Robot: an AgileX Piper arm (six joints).
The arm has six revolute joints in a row. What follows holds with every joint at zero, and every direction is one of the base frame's.
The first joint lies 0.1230 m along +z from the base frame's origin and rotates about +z.
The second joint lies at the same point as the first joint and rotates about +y.
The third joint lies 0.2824 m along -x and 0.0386 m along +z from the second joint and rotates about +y.
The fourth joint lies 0.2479 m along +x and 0.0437 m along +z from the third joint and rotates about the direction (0.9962, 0, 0.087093).
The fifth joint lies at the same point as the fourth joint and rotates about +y.
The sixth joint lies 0.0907 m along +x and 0.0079 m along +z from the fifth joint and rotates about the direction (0.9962, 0, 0.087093).
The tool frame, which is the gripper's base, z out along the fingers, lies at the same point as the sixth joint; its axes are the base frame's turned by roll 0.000, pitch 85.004 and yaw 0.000 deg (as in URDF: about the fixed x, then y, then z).
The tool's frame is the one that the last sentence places.
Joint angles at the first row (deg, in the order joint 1, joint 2, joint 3, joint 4, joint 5, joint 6):
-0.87 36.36 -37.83 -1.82 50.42 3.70
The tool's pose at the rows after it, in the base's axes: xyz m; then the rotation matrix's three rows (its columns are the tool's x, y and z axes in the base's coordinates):
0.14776, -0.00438, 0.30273; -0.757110, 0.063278, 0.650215; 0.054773, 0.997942, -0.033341; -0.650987, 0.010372, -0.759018
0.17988, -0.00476, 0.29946; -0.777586, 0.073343, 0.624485; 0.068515, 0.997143, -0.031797; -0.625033, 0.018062, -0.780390
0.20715, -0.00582, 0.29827; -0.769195, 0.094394, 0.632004; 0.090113, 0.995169, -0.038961; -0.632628, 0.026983, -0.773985
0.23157, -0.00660, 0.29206; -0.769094, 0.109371, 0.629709; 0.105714, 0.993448, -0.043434; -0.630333, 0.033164, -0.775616
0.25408, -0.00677, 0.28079; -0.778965, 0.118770, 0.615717; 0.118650, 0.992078, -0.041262; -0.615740, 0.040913, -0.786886
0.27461, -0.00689, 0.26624; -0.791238, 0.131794, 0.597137; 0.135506, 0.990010, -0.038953; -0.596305, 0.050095, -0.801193
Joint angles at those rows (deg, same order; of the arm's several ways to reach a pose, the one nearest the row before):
-0.87 47.41 -40.79 -1.82 47.78 3.70
-0.87 55.40 -43.85 -1.82 44.77 4.54
-0.87 61.42 -46.70 -2.56 41.05 6.43
-0.87 66.97 -48.91 -3.16 37.88 7.90
-0.87 72.45 -50.66 -3.17 35.18 8.73
-0.87 77.77 -52.11 -3.18 32.65 9.77

